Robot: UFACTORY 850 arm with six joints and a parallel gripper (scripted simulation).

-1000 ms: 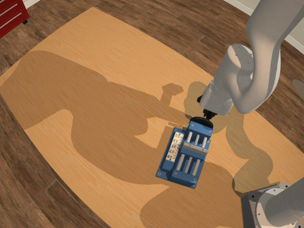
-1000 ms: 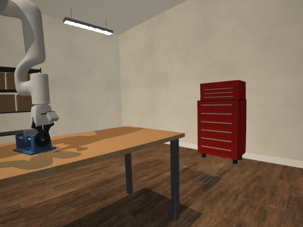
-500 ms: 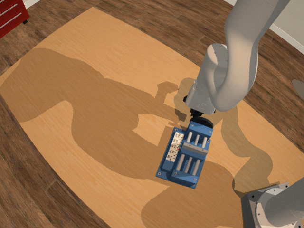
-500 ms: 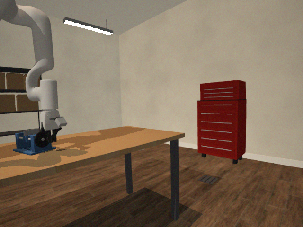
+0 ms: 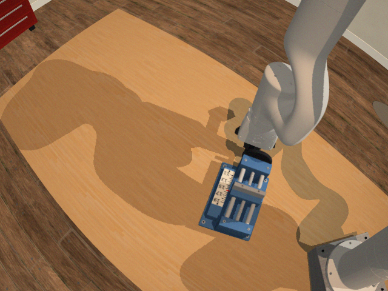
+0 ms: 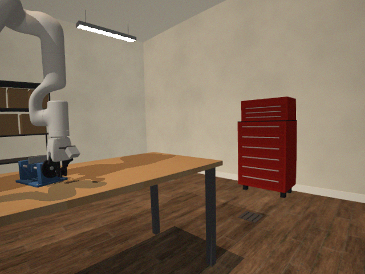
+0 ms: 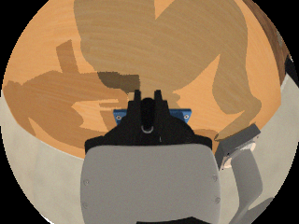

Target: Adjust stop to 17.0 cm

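Now: the grey stop bar 130 mm to the left of my hand, 80 mm behind it and 30 mm above it. The rest, counted from my hand: black handwheel (20 mm to the left, 20 mm behind).
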